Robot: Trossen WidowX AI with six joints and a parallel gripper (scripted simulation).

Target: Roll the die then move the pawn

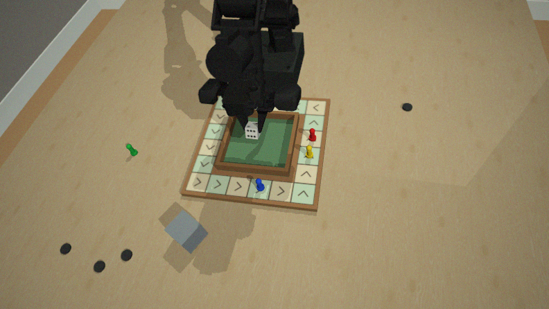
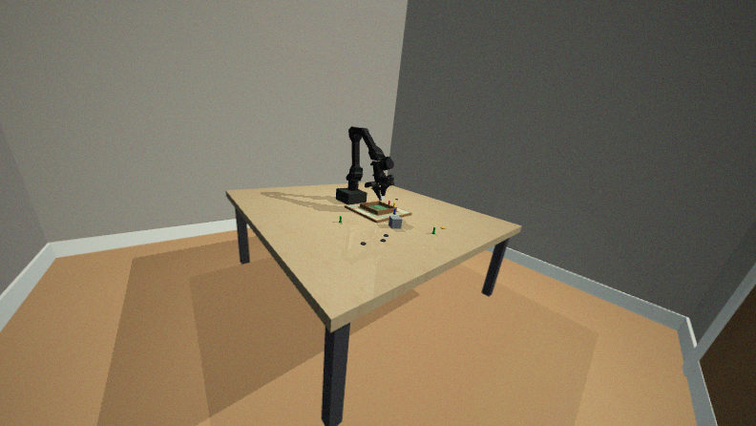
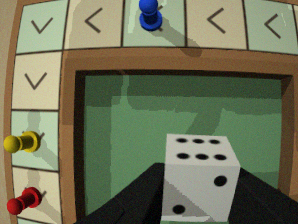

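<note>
The red pawn is 20 mm behind my gripper tip, 120 mm to the left of it and 50 mm below it. Round my gripper tip: white die (right at my gripper tip); green felt tray (20 mm behind, 70 mm below); blue pawn (90 mm ahead, 10 mm to the left, 50 mm below).
</note>
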